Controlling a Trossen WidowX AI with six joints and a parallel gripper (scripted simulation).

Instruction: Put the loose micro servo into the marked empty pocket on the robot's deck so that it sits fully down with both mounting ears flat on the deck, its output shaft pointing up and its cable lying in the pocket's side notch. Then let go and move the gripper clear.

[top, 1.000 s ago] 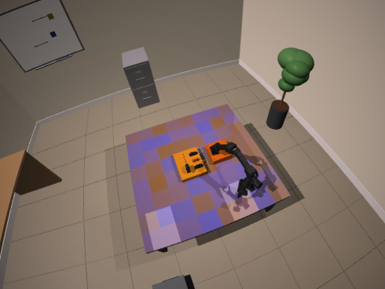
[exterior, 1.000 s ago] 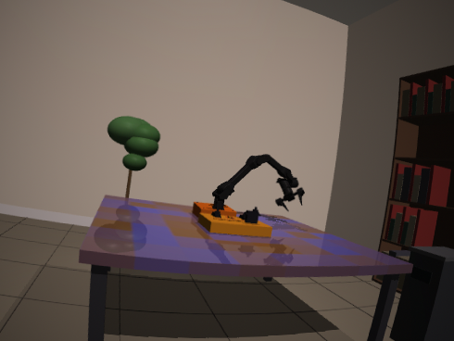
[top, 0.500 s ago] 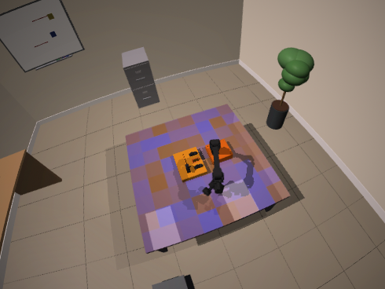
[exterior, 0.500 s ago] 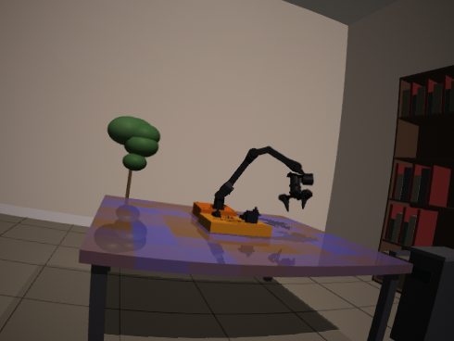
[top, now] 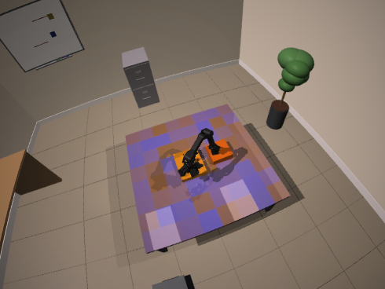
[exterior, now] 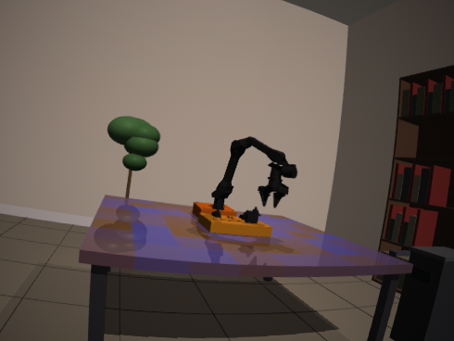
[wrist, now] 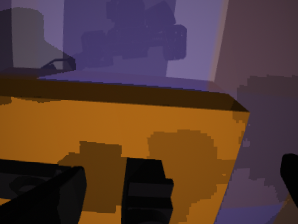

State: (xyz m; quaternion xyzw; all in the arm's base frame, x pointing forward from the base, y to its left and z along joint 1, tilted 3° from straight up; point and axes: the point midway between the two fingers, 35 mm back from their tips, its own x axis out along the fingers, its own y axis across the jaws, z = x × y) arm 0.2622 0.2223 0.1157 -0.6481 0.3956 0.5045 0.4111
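Now: gripper tip 150 mm to the left of the orange deck, 110 mm above it and 30 mm short of it.
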